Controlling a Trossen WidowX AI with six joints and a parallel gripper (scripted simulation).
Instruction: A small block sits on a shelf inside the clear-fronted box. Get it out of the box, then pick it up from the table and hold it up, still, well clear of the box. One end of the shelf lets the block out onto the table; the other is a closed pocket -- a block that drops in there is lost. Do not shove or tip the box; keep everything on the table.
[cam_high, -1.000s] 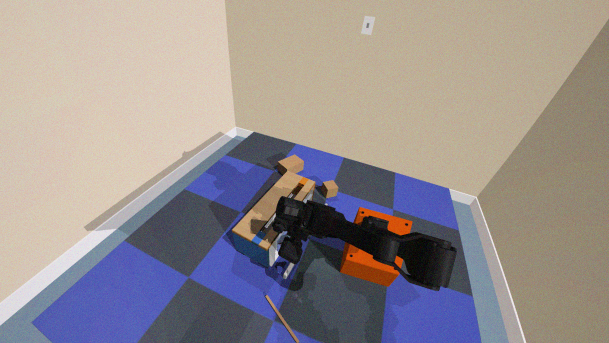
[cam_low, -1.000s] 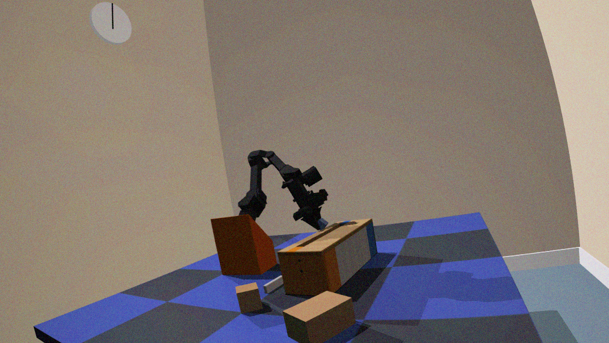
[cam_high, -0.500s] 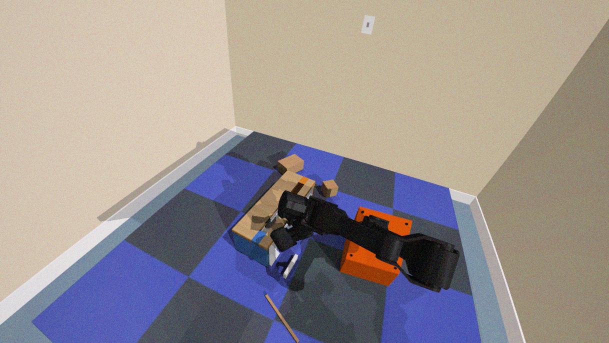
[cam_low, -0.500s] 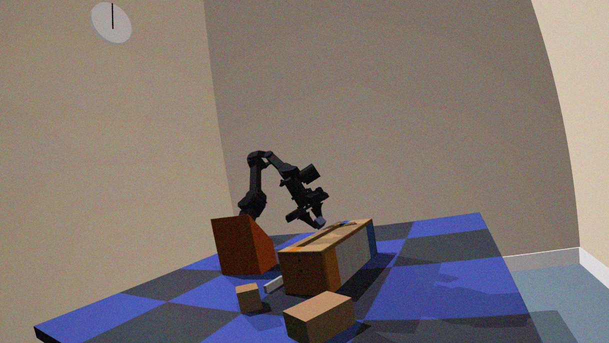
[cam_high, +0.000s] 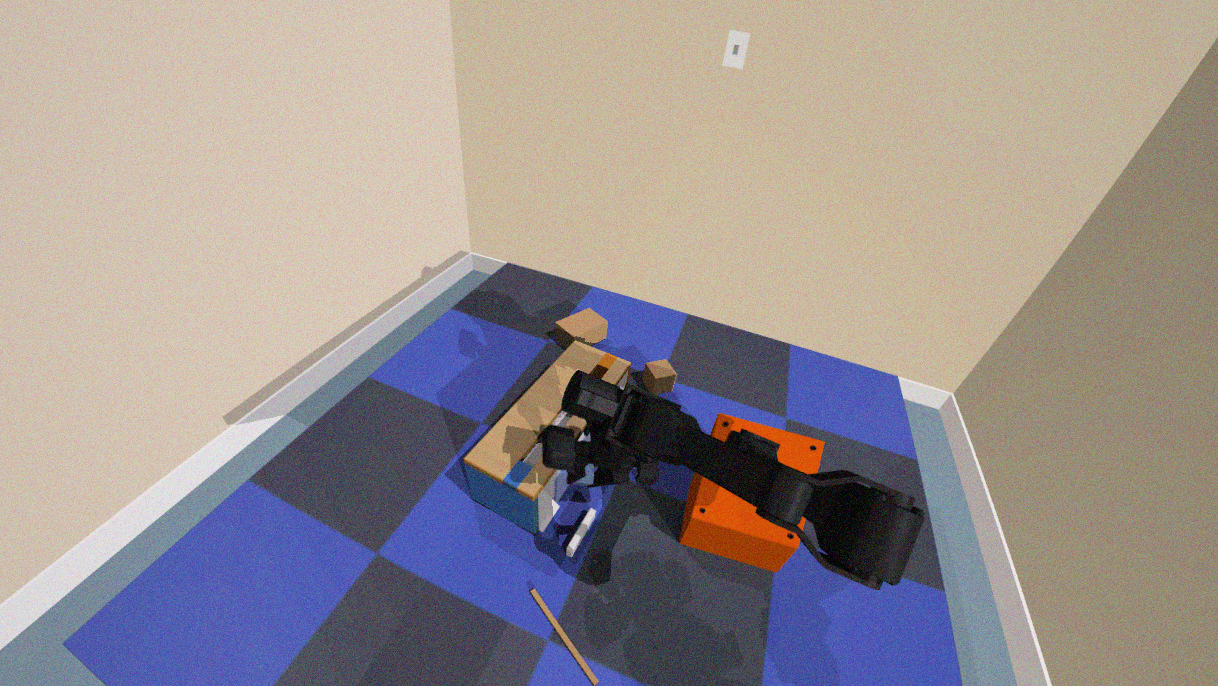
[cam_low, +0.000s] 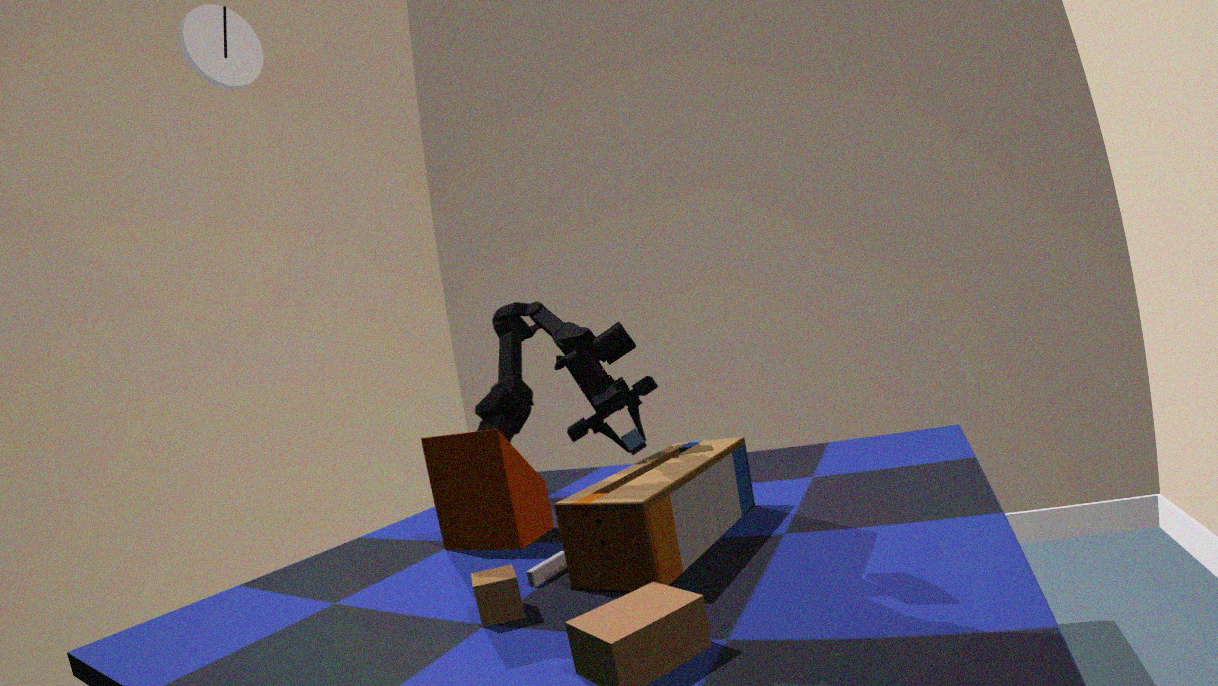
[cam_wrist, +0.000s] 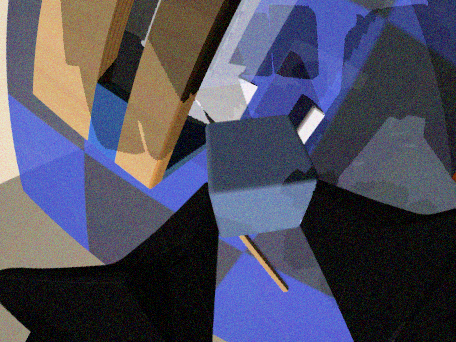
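Right now the dark grey-blue block is 1 cm to the right of my gripper tip and 1 cm above it. Also, from my gripper tip: thin wooden stick: 6 cm behind, 18 cm to the left, 14 cm below; then box: 7 cm ahead, 15 cm to the right, 8 cm below; then tan cube: 4 cm behind, 43 cm to the right, 11 cm below.
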